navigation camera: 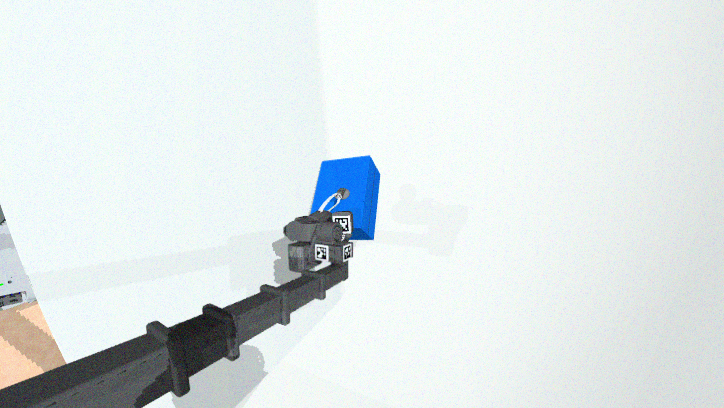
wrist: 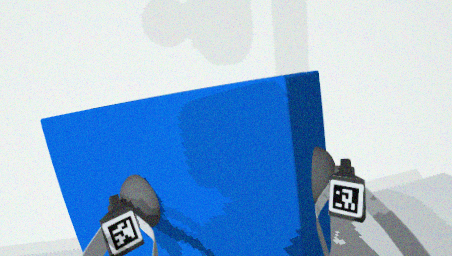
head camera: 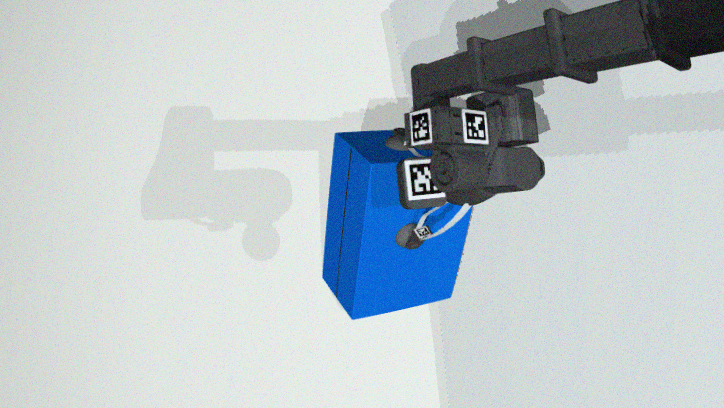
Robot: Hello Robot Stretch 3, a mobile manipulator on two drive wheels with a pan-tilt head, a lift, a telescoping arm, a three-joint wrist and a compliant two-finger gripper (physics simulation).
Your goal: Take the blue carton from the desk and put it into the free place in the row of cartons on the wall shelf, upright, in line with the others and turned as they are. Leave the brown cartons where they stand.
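Places are measured from the robot's base along level axes (x up, y ahead, z left), in millimetres.
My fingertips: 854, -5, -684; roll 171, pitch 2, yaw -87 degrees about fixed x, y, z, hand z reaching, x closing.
Note:
Behind a point stands the place of what it marks, as x, y, z.
The blue carton (head camera: 405, 268) {840, 104, -696} (navigation camera: 349, 177) {855, 107, -698} (wrist: 215, 130) is a box with a dark seam line along one narrow face. My gripper (head camera: 403, 189) {854, -5, -684} (navigation camera: 346, 215) {854, -5, -684} (wrist: 224, 183) {854, -5, -684} is shut on it with the fingers wide apart. In the wrist view the left fingertip lies against the broad face and the right one against the narrow dark face. The carton sits turned between the fingers, and its broad face reaches past the left fingertip. Part of it is hidden behind the wrist. I cannot tell what is under it. The wall shelf and the brown cartons do not show.
My arm (head camera: 516, 60) {999, -98, -306} (navigation camera: 258, 309) {1001, -89, -214} reaches to the carton. A pale wall (head camera: 126, 314) {1250, 163, -836} (navigation camera: 557, 152) {1450, 180, -832} is beyond it and carries shadows of the arm and gripper. In the navigation view a tan floor patch (navigation camera: 25, 344) {1, -439, -45} and part of a grey object (navigation camera: 10, 276) {160, -172, -32} show at the left edge.

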